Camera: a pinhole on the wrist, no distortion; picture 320 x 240 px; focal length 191.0 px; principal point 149.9 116.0 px. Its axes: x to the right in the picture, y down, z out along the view. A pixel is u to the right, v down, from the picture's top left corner.
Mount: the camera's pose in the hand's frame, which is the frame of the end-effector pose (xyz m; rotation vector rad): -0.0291 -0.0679 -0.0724 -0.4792 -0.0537 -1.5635
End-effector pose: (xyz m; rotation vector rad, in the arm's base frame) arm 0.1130 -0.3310 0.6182 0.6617 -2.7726 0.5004
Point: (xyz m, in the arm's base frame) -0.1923 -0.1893 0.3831
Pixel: 26.6 143.4
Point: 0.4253 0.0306 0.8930
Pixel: behind the camera
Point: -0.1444 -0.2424 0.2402
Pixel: 76.7 102.6
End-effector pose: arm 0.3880 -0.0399 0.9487 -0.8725 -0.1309 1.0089
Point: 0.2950 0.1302 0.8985
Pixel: 55.1 159.3
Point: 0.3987 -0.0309 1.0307
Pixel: 207.4 92.4
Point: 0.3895 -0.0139 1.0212
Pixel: 182.9 105.3
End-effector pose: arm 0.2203 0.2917 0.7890 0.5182 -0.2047 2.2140
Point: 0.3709 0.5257 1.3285
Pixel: 282.9 191.7
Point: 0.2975 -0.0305 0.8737
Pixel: outside the picture
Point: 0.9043 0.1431 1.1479
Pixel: outside the picture
